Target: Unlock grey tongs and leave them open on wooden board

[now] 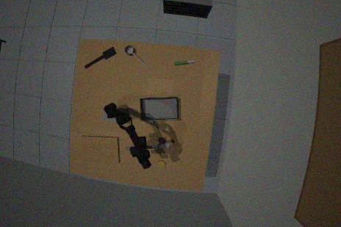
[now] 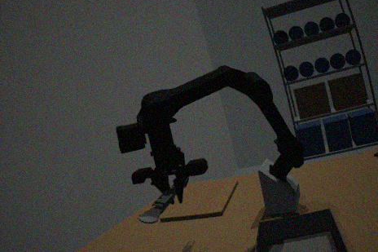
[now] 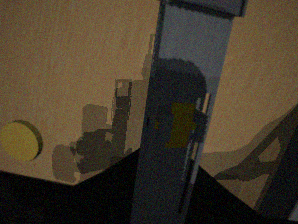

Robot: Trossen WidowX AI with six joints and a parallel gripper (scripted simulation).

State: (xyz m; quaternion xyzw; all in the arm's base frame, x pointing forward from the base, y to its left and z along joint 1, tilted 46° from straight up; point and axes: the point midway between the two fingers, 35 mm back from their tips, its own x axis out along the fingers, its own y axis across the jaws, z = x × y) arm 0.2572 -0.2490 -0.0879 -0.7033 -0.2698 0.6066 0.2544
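Now: gripper tip 30 mm past the yellow lock piece and 40 mm below it. Round my gripper tip: wooden board (440 mm behind, 90 mm to the right, 150 mm below); yellow round thing (120 mm ahead, 220 mm to the right, 150 mm below); roasting tin (110 mm ahead, 280 mm to the left, 130 mm below).
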